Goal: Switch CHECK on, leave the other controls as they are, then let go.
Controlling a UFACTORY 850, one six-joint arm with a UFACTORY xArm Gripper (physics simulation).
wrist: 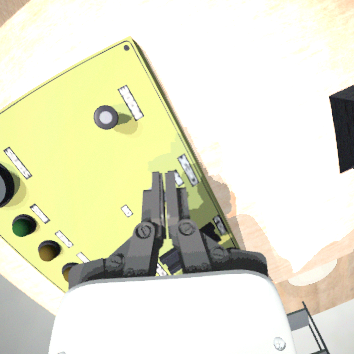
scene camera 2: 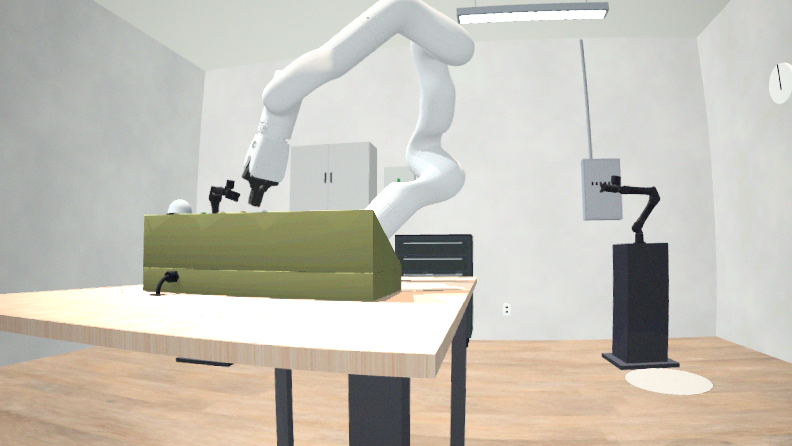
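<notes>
The olive console (scene camera 2: 254, 243) (wrist: 75, 100) stands on the table, seen from behind in the scene view. In the wrist view the CHECK label plate (wrist: 188, 170) is near its right edge, with a small plate (wrist: 178, 178) beside it and another small plate (wrist: 127, 210) left of the fingers. The CHECK toggle does not show; the fingers cover the area between the small plates, so its position cannot be told. My gripper (scene camera 2: 255, 204) (wrist: 164, 183) is shut and empty, fingertips over the console's face near the CHECK label. Any contact is hidden.
A round grey-topped knob (wrist: 106, 117) stands up beyond the fingertips. A green button (wrist: 24, 225) and an amber button (wrist: 49, 250) are at the left. Black slot parts (wrist: 210, 232) show right of the fingers. A small black arm (scene camera 2: 215, 198) shows behind the console's top edge.
</notes>
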